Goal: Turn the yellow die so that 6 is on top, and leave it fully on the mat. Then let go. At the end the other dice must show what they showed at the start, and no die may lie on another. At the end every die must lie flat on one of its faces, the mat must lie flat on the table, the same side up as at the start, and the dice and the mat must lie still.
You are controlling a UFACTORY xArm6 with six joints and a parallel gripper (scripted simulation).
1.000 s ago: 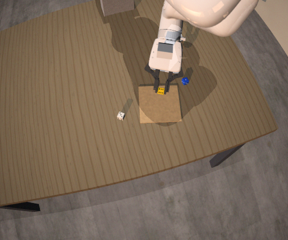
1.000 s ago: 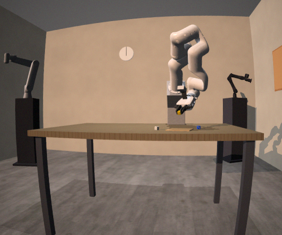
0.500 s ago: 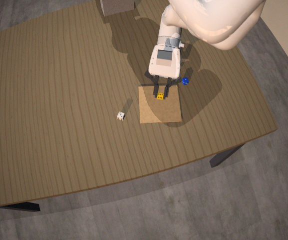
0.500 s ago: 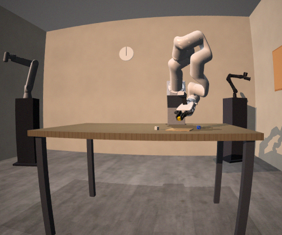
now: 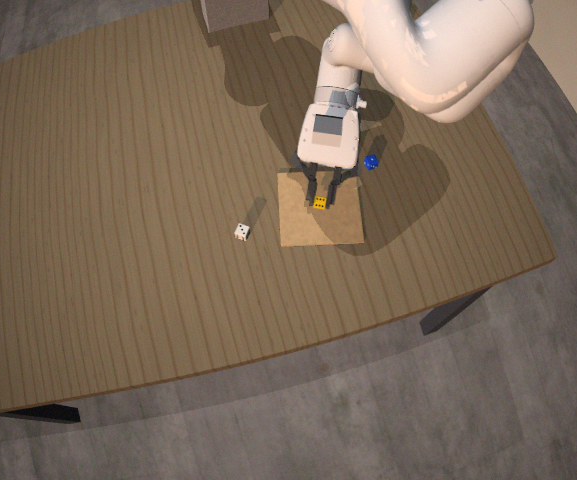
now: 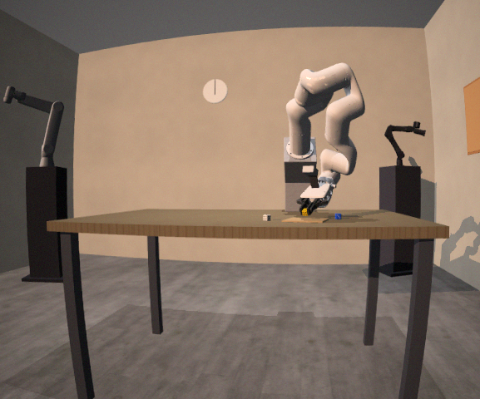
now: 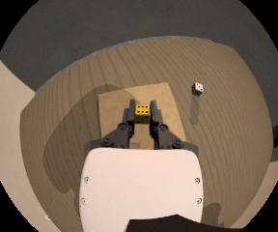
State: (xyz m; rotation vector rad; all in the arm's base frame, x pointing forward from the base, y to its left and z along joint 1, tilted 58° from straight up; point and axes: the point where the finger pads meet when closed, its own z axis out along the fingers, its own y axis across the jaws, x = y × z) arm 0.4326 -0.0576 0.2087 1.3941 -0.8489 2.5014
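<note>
Right now the yellow die is 1 cm ahead of my hand, 1 cm to the right of it and 1 cm below it. Round my hand: white die: 3 cm behind, 14 cm to the right, 3 cm below; tan mat: 4 cm below; blue die: 2 cm behind, 13 cm to the left, 3 cm below.
</note>
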